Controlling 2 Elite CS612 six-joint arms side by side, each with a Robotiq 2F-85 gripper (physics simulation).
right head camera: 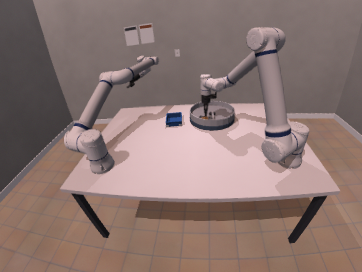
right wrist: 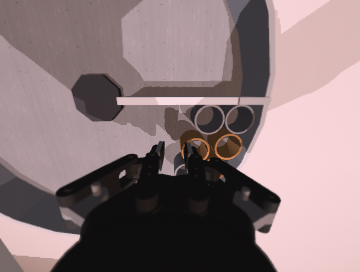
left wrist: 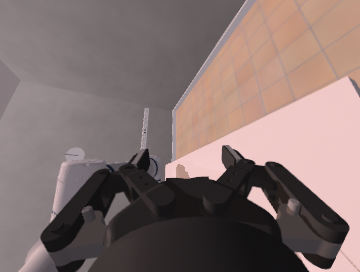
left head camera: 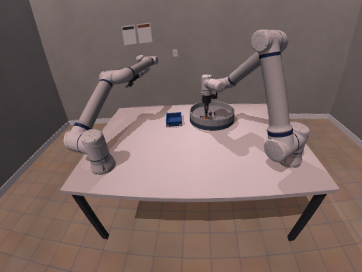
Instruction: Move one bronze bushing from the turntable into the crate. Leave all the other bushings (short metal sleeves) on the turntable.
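The round grey turntable stands at the back of the table. In the right wrist view two bronze bushings stand upright side by side; the nearer-right one is fully visible, the left one is partly behind a finger. Two grey bushings stand above them, and part of another grey one shows below. My right gripper is partly open and empty, its right finger overlapping the left bronze bushing. My left gripper is open, raised over the table's left. The blue crate stands left of the turntable.
A thin pale divider runs from the dark central hub to the turntable's wall, just above the grey bushings. The turntable's raised wall surrounds the right fingers. The white table carries both arm bases.
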